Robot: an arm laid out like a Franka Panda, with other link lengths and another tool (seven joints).
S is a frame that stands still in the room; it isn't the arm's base.
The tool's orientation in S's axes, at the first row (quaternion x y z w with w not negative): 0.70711 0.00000 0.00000 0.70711
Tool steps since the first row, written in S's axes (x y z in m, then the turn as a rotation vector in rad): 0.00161 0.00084 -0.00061 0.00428 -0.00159 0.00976; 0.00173 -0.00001 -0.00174 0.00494 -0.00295 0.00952; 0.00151 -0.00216 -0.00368 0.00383 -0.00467 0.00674; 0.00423 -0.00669 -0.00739 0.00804 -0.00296 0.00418; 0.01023 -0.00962 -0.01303 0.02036 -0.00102 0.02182; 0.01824 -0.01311 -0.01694 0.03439 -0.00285 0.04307; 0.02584 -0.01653 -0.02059 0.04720 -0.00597 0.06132; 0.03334 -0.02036 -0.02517 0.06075 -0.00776 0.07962; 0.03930 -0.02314 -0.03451 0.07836 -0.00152 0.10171; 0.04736 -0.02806 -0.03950 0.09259 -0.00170 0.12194; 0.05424 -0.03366 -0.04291 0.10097 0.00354 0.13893; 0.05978 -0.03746 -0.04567 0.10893 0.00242 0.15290; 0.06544 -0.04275 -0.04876 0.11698 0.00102 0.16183
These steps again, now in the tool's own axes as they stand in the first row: 0.00161 -0.00061 -0.00084 0.00428 0.00976 0.00159; 0.00173 -0.00174 0.00001 0.00494 0.00952 0.00295; 0.00151 -0.00368 0.00216 0.00383 0.00674 0.00467; 0.00423 -0.00739 0.00669 0.00804 0.00418 0.00296; 0.01023 -0.01303 0.00962 0.02036 0.02182 0.00102; 0.01824 -0.01694 0.01311 0.03439 0.04307 0.00285; 0.02584 -0.02059 0.01653 0.04720 0.06132 0.00597; 0.03334 -0.02517 0.02036 0.06075 0.07962 0.00776; 0.03930 -0.03451 0.02314 0.07836 0.10171 0.00152; 0.04736 -0.03950 0.02806 0.09259 0.12194 0.00170; 0.05424 -0.04291 0.03366 0.10097 0.13893 -0.00354; 0.05978 -0.04567 0.03746 0.10893 0.15290 -0.00242; 0.06544 -0.04876 0.04275 0.11698 0.16183 -0.00102
